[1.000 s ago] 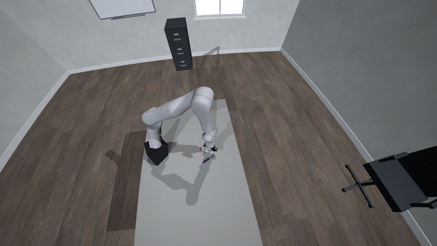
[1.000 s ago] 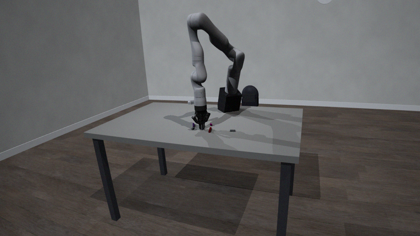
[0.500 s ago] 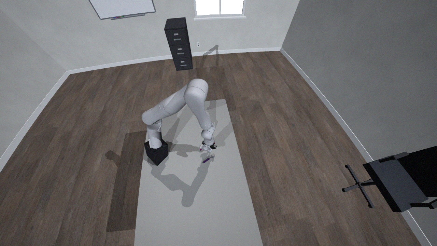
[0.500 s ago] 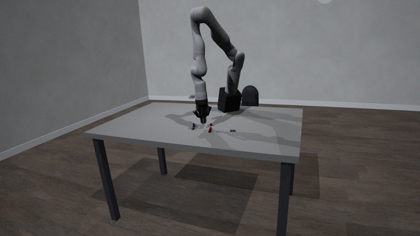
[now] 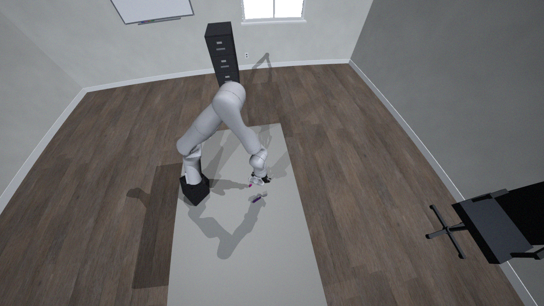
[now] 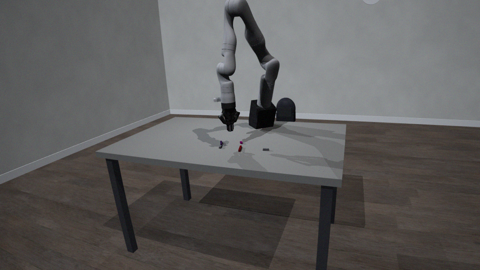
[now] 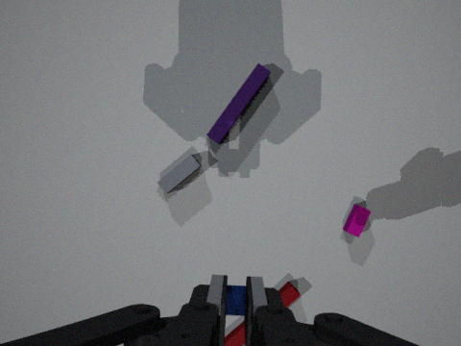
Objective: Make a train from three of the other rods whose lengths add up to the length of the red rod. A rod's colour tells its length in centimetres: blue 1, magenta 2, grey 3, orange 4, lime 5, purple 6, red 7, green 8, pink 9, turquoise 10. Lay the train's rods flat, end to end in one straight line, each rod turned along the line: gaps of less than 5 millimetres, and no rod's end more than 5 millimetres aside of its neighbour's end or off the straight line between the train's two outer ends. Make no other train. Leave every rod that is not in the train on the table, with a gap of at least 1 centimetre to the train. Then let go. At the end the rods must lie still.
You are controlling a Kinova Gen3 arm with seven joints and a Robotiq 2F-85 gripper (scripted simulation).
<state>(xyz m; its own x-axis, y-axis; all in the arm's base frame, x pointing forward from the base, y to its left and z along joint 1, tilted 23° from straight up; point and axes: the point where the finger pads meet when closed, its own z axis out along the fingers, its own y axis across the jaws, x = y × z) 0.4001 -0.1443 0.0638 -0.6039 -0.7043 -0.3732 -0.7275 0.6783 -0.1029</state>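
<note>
My gripper is now 2 cm short of the red rod, 5 cm to the right of it and 11 cm above it. From my hand the other things lie so: grey rod: 6 cm to the right, 11 cm below; then magenta rod: 8 cm behind, 4 cm to the left, 11 cm below; then blue rod: 1 cm below.
</note>
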